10 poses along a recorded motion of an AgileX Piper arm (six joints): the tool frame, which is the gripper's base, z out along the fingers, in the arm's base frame.
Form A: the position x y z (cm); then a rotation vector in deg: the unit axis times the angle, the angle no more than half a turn.
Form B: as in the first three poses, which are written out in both.
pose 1, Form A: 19.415 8.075 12.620 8.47 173.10 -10.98
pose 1, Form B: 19.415 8.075 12.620 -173.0 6.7 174.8
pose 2, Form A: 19.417 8.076 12.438 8.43 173.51 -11.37
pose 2, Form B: 19.417 8.076 12.438 -172.8 6.3 174.8
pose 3, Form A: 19.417 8.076 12.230 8.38 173.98 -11.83
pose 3, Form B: 19.417 8.076 12.230 -172.5 5.8 174.9
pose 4, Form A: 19.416 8.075 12.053 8.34 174.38 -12.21
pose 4, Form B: 19.416 8.075 12.053 -172.2 5.4 174.9
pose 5, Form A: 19.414 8.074 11.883 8.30 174.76 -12.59
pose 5, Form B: 19.414 8.074 11.883 -172.0 5.0 174.9
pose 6, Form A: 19.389 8.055 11.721 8.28 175.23 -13.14
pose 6, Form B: 19.389 8.055 11.721 -171.6 4.5 174.9
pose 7, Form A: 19.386 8.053 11.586 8.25 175.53 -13.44
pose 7, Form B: 19.386 8.053 11.586 -171.4 4.2 174.9
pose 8, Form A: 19.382 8.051 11.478 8.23 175.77 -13.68
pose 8, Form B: 19.382 8.051 11.478 -171.3 3.9 174.9
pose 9, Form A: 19.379 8.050 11.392 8.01 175.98 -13.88
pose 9, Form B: 19.379 8.050 11.392 -171.1 3.7 175.1
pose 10, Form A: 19.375 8.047 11.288 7.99 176.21 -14.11
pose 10, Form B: 19.375 8.047 11.288 -171.0 3.4 175.1
